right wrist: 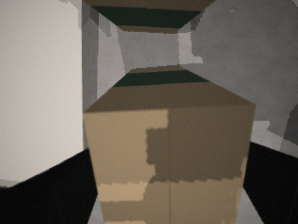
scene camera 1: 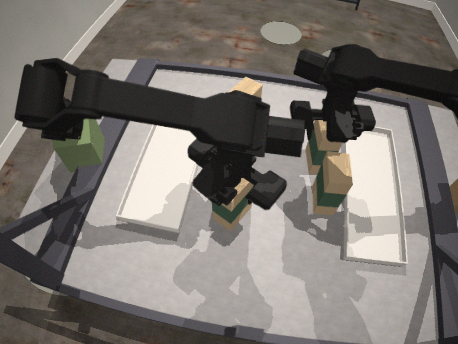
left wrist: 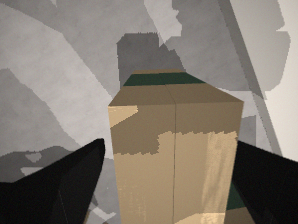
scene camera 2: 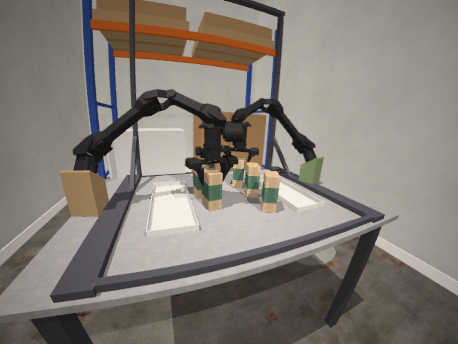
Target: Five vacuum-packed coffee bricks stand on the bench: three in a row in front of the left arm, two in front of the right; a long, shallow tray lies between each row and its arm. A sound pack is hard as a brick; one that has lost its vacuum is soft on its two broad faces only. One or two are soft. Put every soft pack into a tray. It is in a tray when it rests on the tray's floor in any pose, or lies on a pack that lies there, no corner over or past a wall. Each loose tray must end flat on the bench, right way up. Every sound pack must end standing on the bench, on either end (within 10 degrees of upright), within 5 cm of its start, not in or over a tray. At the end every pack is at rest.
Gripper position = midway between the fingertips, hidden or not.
I see my left gripper (scene camera 1: 234, 191), my right gripper (scene camera 1: 323, 139), a white tray (scene camera 1: 374, 221), a white tray (scene camera 1: 157, 189) and a tan arm base (scene camera 2: 93, 201).
My left gripper shows as well in the left wrist view (left wrist: 160, 142). My right gripper shows as well in the right wrist view (right wrist: 166, 145) and in scene camera 2 (scene camera 2: 212, 183).
